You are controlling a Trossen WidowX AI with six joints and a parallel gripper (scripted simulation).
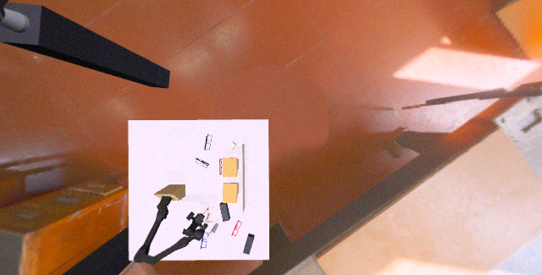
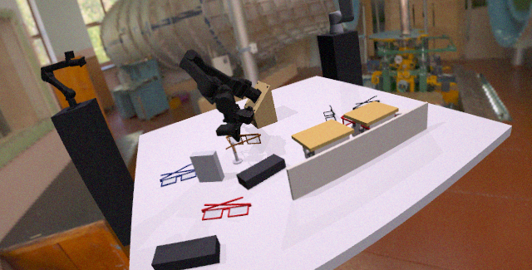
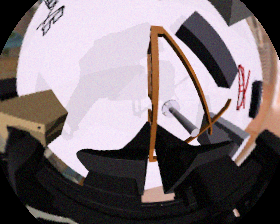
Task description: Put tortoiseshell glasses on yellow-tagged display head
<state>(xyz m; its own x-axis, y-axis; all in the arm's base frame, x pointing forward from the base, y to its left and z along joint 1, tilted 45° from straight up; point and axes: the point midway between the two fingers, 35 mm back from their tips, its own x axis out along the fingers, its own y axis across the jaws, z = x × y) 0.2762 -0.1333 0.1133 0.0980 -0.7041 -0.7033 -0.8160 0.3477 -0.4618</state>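
The pin stand lies 40 mm below my gripper tip, 40 mm ahead of it and 30 mm to the right of it. Round my gripper tip: grey block 140 mm to the right, 110 mm ahead, 10 mm below; display head 240 mm to the left, 210 mm ahead, 10 mm below; grey wall panel 360 mm to the left, 330 mm ahead, 10 mm below.
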